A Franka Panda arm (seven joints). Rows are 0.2 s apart.
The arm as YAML. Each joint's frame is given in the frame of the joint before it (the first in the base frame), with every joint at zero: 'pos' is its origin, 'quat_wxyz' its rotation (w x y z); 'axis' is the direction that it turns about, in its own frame. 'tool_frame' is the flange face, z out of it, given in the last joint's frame.
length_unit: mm
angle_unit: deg
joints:
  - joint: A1
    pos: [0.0, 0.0, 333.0]
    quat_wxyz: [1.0, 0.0, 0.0, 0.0]
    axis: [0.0, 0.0, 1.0]
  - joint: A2
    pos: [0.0, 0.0, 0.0]
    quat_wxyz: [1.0, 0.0, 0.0, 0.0]
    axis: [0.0, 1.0, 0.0]
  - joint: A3
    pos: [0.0, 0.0, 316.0]
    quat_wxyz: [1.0, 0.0, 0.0, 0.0]
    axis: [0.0, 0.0, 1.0]
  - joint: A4
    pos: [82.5, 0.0, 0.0]
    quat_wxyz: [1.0, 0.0, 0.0, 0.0]
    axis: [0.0, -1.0, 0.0]
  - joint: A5
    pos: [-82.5, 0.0, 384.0]
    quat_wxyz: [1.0, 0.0, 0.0, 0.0]
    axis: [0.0, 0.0, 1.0]
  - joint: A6
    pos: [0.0, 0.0, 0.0]
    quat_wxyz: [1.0, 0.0, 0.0, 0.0]
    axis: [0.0, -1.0, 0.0]
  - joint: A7
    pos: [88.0, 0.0, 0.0]
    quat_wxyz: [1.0, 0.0, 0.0, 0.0]
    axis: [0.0, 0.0, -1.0]
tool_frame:
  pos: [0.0, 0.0, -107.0]
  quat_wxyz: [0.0, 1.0, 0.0, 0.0]
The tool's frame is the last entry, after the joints.
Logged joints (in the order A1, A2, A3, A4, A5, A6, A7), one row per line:
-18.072 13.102 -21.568 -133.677 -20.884 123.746 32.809
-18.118 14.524 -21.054 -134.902 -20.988 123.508 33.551
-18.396 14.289 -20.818 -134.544 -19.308 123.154 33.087
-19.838 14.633 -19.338 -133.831 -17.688 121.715 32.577
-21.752 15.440 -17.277 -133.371 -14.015 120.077 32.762
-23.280 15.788 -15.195 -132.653 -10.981 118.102 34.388
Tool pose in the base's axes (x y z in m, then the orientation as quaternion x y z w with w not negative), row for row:
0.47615 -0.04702 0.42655 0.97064 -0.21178 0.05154 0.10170
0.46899 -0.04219 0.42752 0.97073 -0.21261 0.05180 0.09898
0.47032 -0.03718 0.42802 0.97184 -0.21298 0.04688 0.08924
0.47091 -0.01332 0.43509 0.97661 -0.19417 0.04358 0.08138
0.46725 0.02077 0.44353 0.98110 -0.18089 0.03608 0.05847
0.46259 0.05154 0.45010 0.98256 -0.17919 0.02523 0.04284
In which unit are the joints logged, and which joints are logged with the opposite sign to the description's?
The joints are logged in degrees. Opposite sign: A1, A2.
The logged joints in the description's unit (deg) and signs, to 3 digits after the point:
18.072 -13.102 -21.568 -133.677 -20.884 123.746 32.809
18.118 -14.524 -21.054 -134.902 -20.988 123.508 33.551
18.396 -14.289 -20.818 -134.544 -19.308 123.154 33.087
19.838 -14.633 -19.338 -133.831 -17.688 121.715 32.577
21.752 -15.440 -17.277 -133.371 -14.015 120.077 32.762
23.280 -15.788 -15.195 -132.653 -10.981 118.102 34.388

